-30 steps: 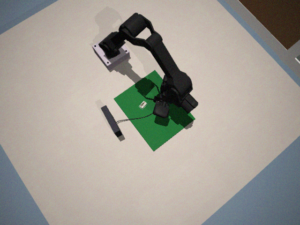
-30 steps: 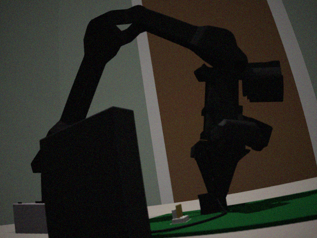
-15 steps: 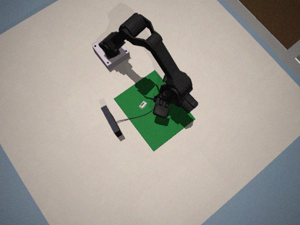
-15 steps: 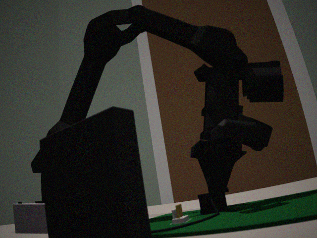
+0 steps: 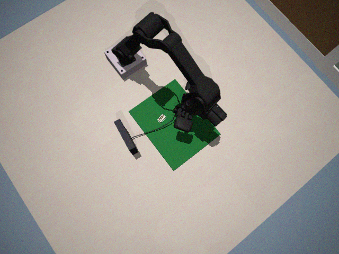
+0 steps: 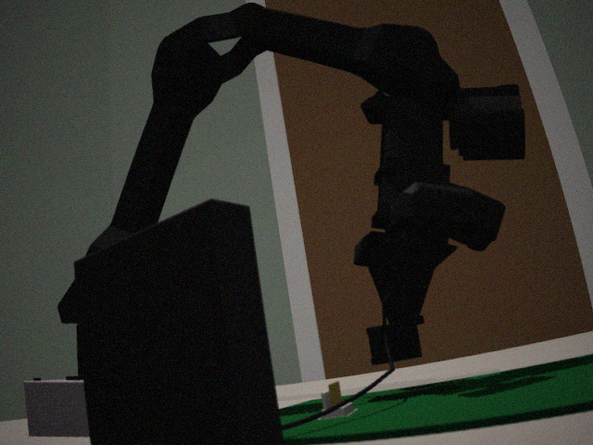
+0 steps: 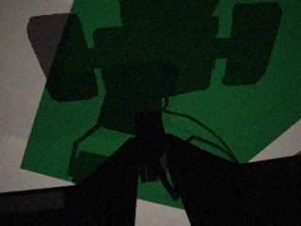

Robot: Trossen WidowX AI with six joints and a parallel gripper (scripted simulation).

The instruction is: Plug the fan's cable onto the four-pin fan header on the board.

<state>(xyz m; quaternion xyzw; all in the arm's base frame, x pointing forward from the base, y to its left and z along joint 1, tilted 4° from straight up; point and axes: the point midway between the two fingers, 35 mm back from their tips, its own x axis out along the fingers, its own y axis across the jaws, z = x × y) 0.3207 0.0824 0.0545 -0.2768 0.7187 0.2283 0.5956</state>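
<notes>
Right now my gripper tip is 2 cm short of the green board, 4 cm to the left of it and 7 cm above it. The rest, counted from my gripper tip: fan 1 cm behind, 23 cm to the right; white four-pin fan header 2 cm behind, 8 cm to the right, 5 cm below; black plug 1 cm behind, 1 cm to the right.
</notes>
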